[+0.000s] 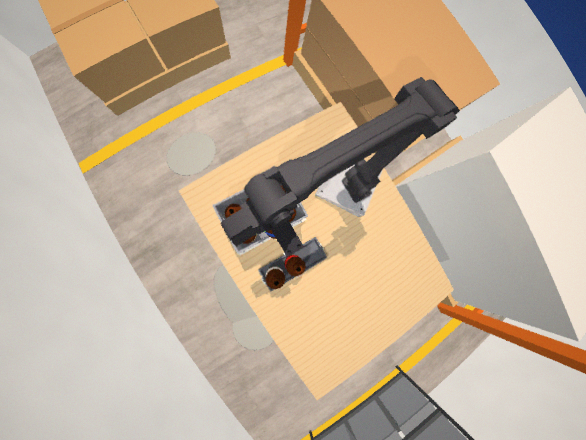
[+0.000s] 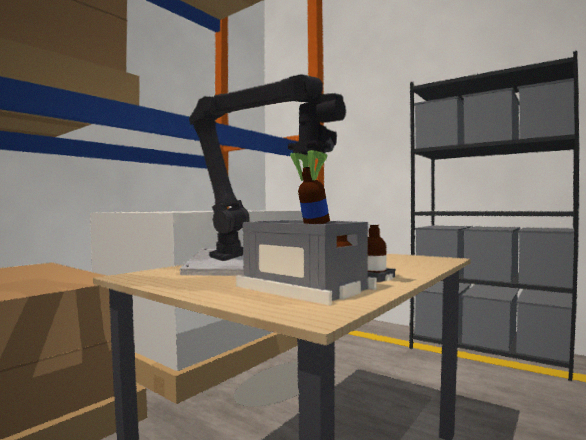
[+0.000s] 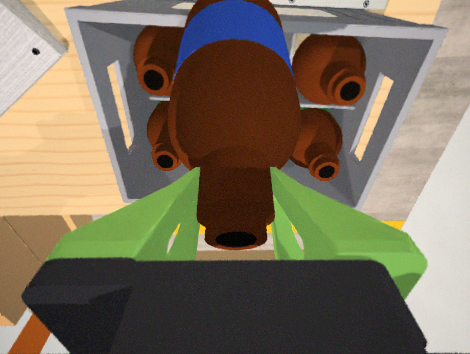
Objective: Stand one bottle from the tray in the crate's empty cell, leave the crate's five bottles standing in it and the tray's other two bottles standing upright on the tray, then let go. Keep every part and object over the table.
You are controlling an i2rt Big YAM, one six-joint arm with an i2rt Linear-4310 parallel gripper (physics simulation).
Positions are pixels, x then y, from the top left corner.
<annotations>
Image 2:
my gripper: 308,180
white-labelled bottle: 377,250
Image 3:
my gripper: 235,177
</annotations>
